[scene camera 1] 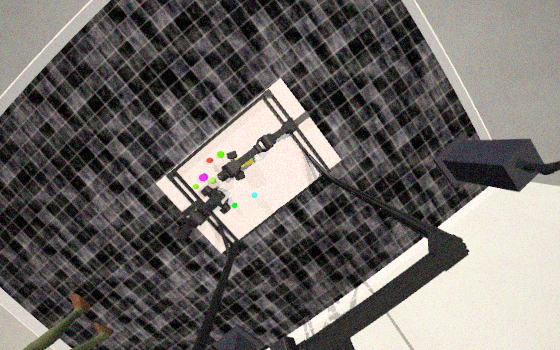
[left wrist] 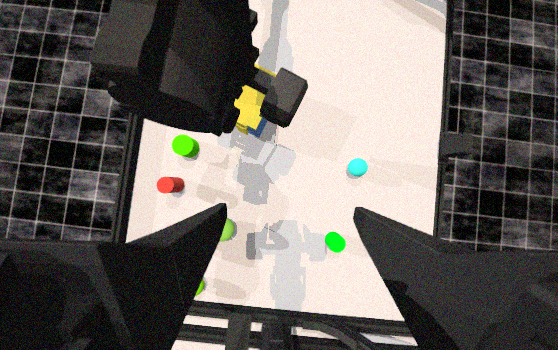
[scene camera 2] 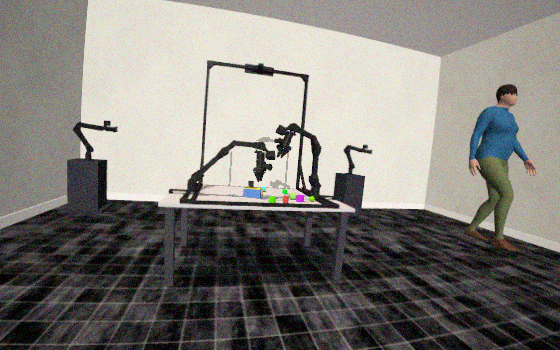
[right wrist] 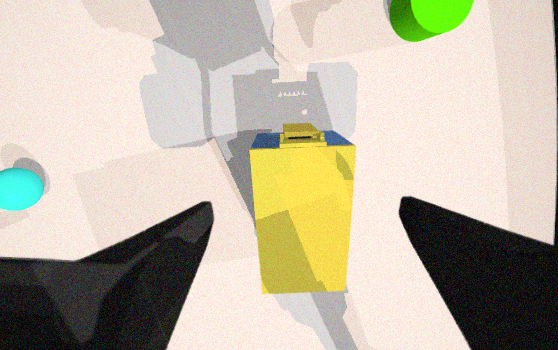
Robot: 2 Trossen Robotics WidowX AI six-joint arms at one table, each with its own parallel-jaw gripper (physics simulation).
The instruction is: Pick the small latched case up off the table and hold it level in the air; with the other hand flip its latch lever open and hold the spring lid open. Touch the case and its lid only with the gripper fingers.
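Places are measured from the left arm's base along level axes (x ahead, y left, z up), in centimetres.
Pixels of known places: left gripper, fingertip midpoint: point(left wrist: 290, 211) point(scene camera 2: 279, 157); right gripper, fingertip midpoint: point(left wrist: 241, 104) point(scene camera 2: 259, 181) point(right wrist: 305, 207); left arm's base at its link origin: point(left wrist: 275, 338) point(scene camera 2: 314, 194); right arm's base at its link origin: point(scene camera 1: 290, 126) point(scene camera 2: 192, 191).
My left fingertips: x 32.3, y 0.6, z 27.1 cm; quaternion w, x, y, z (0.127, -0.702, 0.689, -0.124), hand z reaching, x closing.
Note:
For each thing: its top centre in the pictures, then the offset to it from my left fingertips.
- case at its top centre: point(right wrist: 303, 224) point(left wrist: 253, 97) point(scene camera 2: 253, 188) point(scene camera 1: 243, 161) dx +18.8, dy +6.5, dz -22.5 cm
- red cylinder at its top centre: point(left wrist: 165, 184) dx +0.2, dy +24.2, dz -24.5 cm
- cyan ball at its top centre: point(left wrist: 362, 166) dx +6.2, dy -17.4, dz -24.9 cm
- light green ball at its top centre: point(left wrist: 218, 232) dx -8.9, dy +12.1, dz -23.9 cm
- magenta cylinder at its top centre: point(scene camera 2: 300, 195) point(scene camera 1: 202, 177) dx -12.3, dy +18.4, dz -24.7 cm
The case point(scene camera 1: 248, 162) point(scene camera 2: 252, 193) point(left wrist: 249, 107) point(right wrist: 302, 215), blue with a yellow lid, stands upright on the table, lid shut. Its yellow latch point(right wrist: 301, 134) is at the upper end in the right wrist view. My right gripper point(scene camera 1: 235, 165) point(scene camera 2: 259, 178) point(right wrist: 305, 207) is open and empty, pointing down above the case; in its wrist view the case shows between the two fingers, lower down. My left gripper point(scene camera 1: 218, 198) point(scene camera 2: 281, 154) point(left wrist: 290, 211) is open and empty, higher up, apart from the case. In the left wrist view the right gripper's body hides part of the case.
A green cylinder point(left wrist: 185, 145) point(right wrist: 435, 15) and a red cylinder point(left wrist: 170, 185) stand near the case. A cyan ball point(left wrist: 357, 167) point(right wrist: 20, 189), another green cylinder point(left wrist: 335, 242), a light green ball point(left wrist: 228, 230) and a magenta cylinder point(scene camera 1: 203, 177) point(scene camera 2: 300, 198) are also on the table.

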